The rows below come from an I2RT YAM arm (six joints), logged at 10 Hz.
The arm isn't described. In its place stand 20 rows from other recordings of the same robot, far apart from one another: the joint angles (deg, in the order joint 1, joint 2, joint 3, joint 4, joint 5, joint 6), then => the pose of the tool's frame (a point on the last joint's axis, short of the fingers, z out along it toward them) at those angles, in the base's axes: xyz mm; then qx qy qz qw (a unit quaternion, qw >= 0).
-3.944 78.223 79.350 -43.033 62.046 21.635 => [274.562 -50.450 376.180 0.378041 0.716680 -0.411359 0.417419]
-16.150 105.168 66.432 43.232 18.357 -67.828 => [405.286 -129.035 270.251 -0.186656 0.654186 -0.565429 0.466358]
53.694 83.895 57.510 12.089 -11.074 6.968 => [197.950 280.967 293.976 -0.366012 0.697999 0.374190 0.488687]
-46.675 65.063 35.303 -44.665 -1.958 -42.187 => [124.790 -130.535 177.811 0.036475 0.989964 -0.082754 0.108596]
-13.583 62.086 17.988 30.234 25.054 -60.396 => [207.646 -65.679 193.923 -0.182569 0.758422 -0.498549 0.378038]
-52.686 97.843 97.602 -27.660 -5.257 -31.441 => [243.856 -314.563 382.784 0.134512 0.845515 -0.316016 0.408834]
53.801 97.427 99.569 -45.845 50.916 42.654 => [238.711 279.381 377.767 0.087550 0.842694 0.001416 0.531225]
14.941 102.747 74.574 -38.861 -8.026 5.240 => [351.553 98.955 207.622 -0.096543 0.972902 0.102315 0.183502]
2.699 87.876 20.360 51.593 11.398 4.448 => [264.106 5.407 144.014 0.071931 0.793280 -0.041754 0.603149]
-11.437 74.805 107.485 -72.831 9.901 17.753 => [202.646 -47.242 480.732 0.262857 0.865163 -0.055010 0.423525]
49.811 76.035 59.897 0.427 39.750 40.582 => [214.786 218.989 331.787 0.144308 0.763722 0.211949 0.592437]
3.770 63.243 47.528 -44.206 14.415 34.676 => [207.740 4.808 246.762 0.286667 0.914805 -0.029651 0.282974]
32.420 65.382 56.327 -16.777 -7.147 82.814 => [216.945 143.031 326.563 0.330052 0.779256 0.475971 0.239328]
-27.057 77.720 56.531 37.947 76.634 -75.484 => [244.918 -163.991 362.559 0.261887 0.630942 -0.722638 0.105454]
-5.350 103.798 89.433 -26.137 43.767 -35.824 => [406.919 -62.840 302.465 -0.070923 0.854097 -0.453471 0.244648]
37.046 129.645 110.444 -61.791 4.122 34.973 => [366.049 273.093 184.713 -0.015198 0.996155 0.017137 0.084561]
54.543 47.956 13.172 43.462 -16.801 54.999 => [99.219 157.061 235.373 -0.108256 0.645027 0.667909 0.355131]
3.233 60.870 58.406 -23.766 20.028 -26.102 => [235.534 1.093 346.033 -0.122869 0.832182 -0.247842 0.480573]
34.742 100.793 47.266 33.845 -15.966 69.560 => [294.536 216.183 175.034 0.165925 0.796475 0.519968 0.260250]
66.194 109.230 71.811 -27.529 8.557 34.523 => [159.938 349.404 162.623 -0.250073 0.940948 0.120082 0.194063]
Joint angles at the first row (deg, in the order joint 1, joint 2, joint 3, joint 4, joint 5, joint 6):
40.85, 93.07, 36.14, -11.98, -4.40, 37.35
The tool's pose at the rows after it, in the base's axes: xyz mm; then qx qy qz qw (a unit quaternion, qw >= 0):
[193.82 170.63 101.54 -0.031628 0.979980 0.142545 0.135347]
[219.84 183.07 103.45 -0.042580 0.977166 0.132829 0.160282]
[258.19 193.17 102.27 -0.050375 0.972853 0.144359 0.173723]
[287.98 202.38 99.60 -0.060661 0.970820 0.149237 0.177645]
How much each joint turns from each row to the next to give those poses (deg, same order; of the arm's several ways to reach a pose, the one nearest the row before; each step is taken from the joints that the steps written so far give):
0.12, -0.02, -0.59, 1.98, 1.57, 0.49
-1.31, 4.88, 5.81, 0.58, 1.82, -2.96
-3.16, 6.66, 7.64, 0.99, -1.71, -3.68
-1.81, 5.60, 6.96, -0.79, -1.29, -2.71

